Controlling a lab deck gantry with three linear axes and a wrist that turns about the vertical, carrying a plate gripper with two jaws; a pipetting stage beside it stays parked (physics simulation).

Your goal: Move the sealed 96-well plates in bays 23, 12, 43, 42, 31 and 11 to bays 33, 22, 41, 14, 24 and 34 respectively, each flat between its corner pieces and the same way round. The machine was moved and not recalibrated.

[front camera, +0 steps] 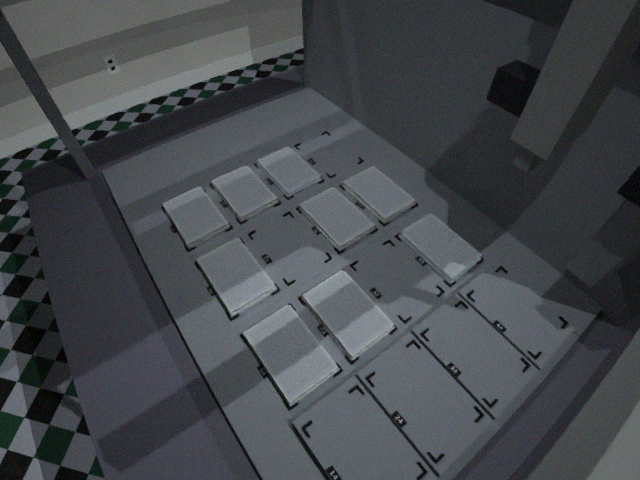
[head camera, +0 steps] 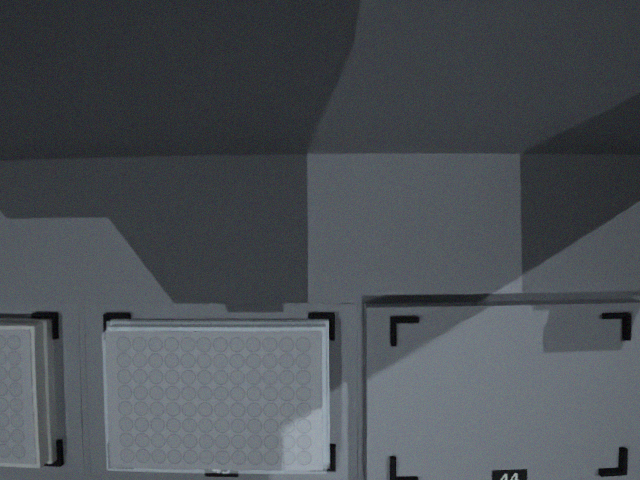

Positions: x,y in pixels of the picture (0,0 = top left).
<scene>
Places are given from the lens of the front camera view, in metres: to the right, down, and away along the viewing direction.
bay 34 (front camera: 490,366): 0.24, 0.18, 0.49
bay 24 (front camera: 440,415): 0.16, 0.23, 0.45
bay 44 (front camera: 532,324): 0.33, 0.13, 0.52
The marked spots on the bay 24 and the bay 44 are 0.21 m apart.
</scene>
